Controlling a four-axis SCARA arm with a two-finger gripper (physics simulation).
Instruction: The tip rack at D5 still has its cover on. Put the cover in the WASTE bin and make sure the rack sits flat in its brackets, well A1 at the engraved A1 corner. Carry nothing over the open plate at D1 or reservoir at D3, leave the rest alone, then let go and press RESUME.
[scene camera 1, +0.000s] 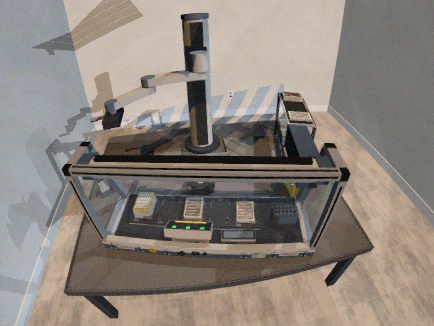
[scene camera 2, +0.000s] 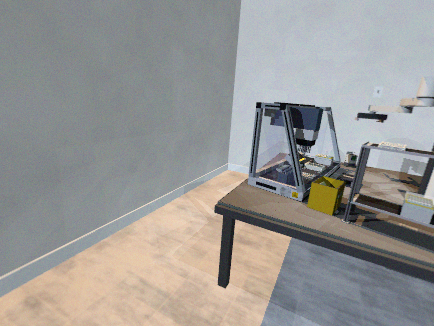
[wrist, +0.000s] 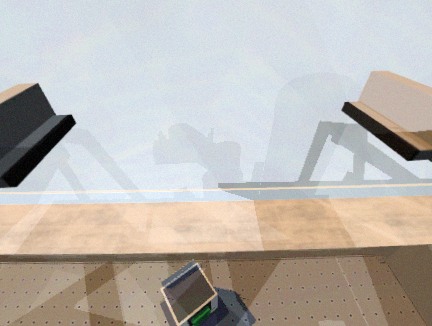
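Seen in the pictures: gripper, fingertip midpoint: (scene camera 1: 86, 127) (scene camera 2: 366, 119) (wrist: 213, 95); arm's base at its link origin: (scene camera 1: 202, 143).
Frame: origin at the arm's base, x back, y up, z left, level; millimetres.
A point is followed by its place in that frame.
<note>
My gripper (scene camera 1: 103, 120) (scene camera 2: 370, 119) @(x -363, y 431, z -624 mm) (wrist: 213, 95) @(x -363, y 431, z -624 mm) is open and empty, raised high at the left, behind the framed enclosure in scene camera 1. A white and yellow tip rack (scene camera 1: 144, 204) stands at the left of the dark deck, well below the gripper. Its cover, seating and A1 corner cannot be made out. Two pale labware pieces, one (scene camera 1: 193, 208) near the middle and one (scene camera 1: 245, 212) to the right, stand on the deck; slot labels are unreadable. A yellow bin (scene camera 1: 290, 189) (scene camera 2: 325, 197) @(x -571, y 92, z 532 mm) stands outside the enclosure. A small box with a green button (wrist: 201, 315) @(x -387, y 108, z -602 mm) shows low in the wrist view; its label is unreadable.
The enclosure (scene camera 1: 205, 173) @(x -917, y 507, z -50 mm) (scene camera 2: 254, 145) @(x -989, y 263, z 402 mm) has clear panels and a top beam. A dark tube rack (scene camera 1: 285, 213) and a white unit with green lights (scene camera 1: 188, 232) are inside. The arm's column (scene camera 1: 200, 110) @(x -77, y 298, z -3 mm) stands behind. A shelf unit (scene camera 2: 354, 185) @(x -473, y 191, z 575 mm) holding labware stands beside the bin.
</note>
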